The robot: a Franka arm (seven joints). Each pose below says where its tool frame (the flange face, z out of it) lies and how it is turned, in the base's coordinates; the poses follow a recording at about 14 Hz.
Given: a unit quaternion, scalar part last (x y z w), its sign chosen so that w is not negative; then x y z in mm.
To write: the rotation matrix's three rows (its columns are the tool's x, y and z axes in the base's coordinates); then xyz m. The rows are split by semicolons. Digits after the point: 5 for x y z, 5 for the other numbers.
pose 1, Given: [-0.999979 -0.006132 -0.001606 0.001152 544.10 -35.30 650.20]
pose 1, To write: 0.99992 0.01227 0.00320; 0.01226 -0.99992 0.00232; 0.00323 -0.00228 -0.99999; 0.54410 -0.03530 0.65020
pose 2, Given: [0.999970 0.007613 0.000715 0.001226 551.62 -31.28 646.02]
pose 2, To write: 0.99988 0.01522 0.00145; 0.01523 -0.99988 -0.00244; 0.00141 0.00246 -1.00000; 0.55162 -0.03128 0.64602
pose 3, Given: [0.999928 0.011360 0.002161 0.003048 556.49 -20.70 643.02]
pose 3, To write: 0.99973 0.02271 0.00439; 0.02273 -0.99972 -0.00605; 0.00425 0.00614 -0.99997; 0.55649 -0.02070 0.64302
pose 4, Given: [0.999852 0.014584 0.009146 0.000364 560.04 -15.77 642.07]
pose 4, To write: 0.99941 0.02916 0.01830; 0.02917 -0.99957 -0.00046; 0.01828 0.00099 -0.99983; 0.56004 -0.01577 0.64207
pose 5, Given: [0.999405 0.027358 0.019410 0.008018 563.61 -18.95 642.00]
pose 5, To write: 0.99775 0.05437 0.03924; 0.05499 -0.99837 -0.01496; 0.03836 0.01709 -0.99912; 0.56361 -0.01895 0.64200
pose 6, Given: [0.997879 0.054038 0.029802 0.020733 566.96 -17.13 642.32]
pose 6, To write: 0.99238 0.10661 0.06172; 0.10908 -0.99330 -0.03816; 0.05724 0.04460 -0.99736; 0.56696 -0.01713 0.64232
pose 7, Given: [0.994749 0.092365 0.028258 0.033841 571.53 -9.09 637.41]
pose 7, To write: 0.98134 0.18185 0.06247; 0.18567 -0.98065 -0.06211; 0.04997 0.07255 -0.99611; 0.57153 -0.00909 0.63741
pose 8, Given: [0.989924 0.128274 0.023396 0.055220 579.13 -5.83 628.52]
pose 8, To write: 0.96600 0.25138 0.06049; 0.25655 -0.96099 -0.10332; 0.03215 0.11533 -0.99281; 0.57913 -0.00583 0.62852
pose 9, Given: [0.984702 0.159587 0.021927 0.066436 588.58 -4.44 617.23]
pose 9, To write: 0.94810 0.31138 0.06439; 0.31720 -0.94024 -0.12384; 0.02198 0.13784 -0.99021; 0.58858 -0.00444 0.61723
